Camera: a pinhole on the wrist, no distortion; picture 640 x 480 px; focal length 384.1 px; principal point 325.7 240.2 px. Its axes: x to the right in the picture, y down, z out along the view. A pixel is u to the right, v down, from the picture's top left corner.
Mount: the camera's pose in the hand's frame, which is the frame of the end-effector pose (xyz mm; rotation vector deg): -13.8 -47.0 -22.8 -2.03 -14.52 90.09
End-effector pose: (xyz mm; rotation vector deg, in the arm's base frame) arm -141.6 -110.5 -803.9 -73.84 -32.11 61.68
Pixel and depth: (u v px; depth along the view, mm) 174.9 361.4 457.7
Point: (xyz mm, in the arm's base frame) -464.8 -113.4 -389.4
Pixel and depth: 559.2 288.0 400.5
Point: -576.5 -55.2 -808.3
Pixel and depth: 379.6 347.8 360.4
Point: -471.3 -110.6 -643.0
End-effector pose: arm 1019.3 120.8 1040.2 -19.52 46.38 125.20
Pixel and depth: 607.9 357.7 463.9
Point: 1021.7 156.8 1599.0
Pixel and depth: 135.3 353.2 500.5
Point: 1456.7 424.7 1303.7
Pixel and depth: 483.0 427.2 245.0
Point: 1127.4 143.9 1290.9
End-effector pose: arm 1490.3 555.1 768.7 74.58 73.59 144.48
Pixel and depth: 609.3 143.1 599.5
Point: 2025.0 784.1 1190.6
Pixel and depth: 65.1 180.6 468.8
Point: 1643.0 1094.2 590.7
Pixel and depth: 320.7 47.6 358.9
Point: 1640.3 893.8 876.4
